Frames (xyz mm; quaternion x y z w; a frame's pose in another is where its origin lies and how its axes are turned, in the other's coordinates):
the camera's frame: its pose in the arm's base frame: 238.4 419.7 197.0 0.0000 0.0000 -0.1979 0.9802
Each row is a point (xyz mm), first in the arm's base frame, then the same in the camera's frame.
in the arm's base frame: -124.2 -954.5 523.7
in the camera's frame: 199.0 -1407.2 326.7
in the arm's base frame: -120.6 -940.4 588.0
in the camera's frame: 196.8 -1392.8 391.0
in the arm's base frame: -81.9 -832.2 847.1
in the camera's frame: 190.5 -1278.1 650.1
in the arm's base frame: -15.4 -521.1 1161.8
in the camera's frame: 131.1 -965.6 964.8
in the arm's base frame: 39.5 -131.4 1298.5
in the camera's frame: 30.5 -585.1 1101.5
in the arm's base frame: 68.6 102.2 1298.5
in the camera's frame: -33.3 -358.5 1101.5
